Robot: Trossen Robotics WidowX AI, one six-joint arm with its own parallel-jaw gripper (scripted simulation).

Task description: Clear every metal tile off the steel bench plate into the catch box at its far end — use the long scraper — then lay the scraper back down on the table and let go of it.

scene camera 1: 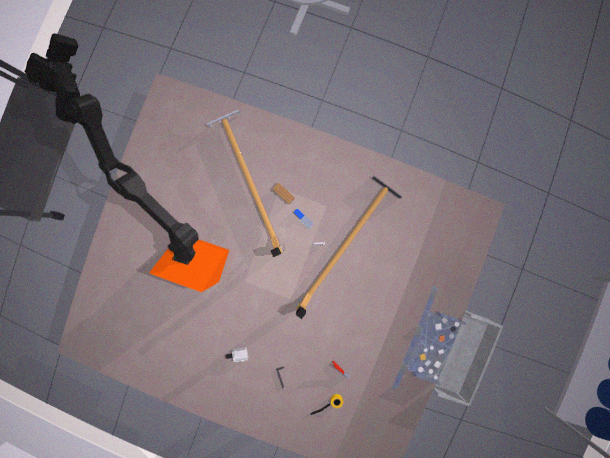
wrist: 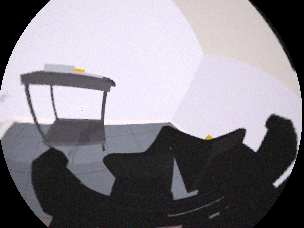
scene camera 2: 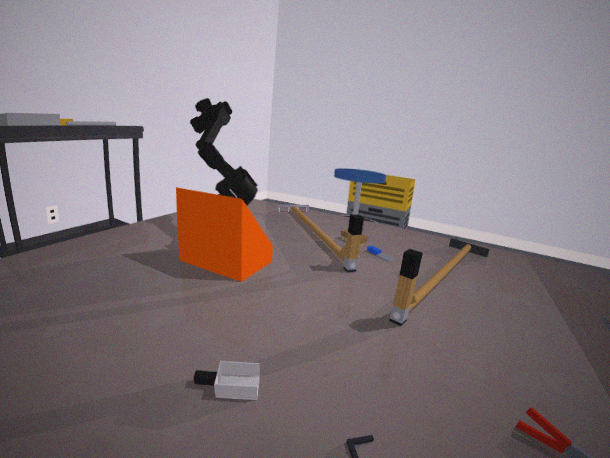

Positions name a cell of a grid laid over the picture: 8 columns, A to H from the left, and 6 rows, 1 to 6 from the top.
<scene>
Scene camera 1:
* gripper: A1
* long scraper: D5
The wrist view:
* gripper: E4
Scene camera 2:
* long scraper: F4
</scene>
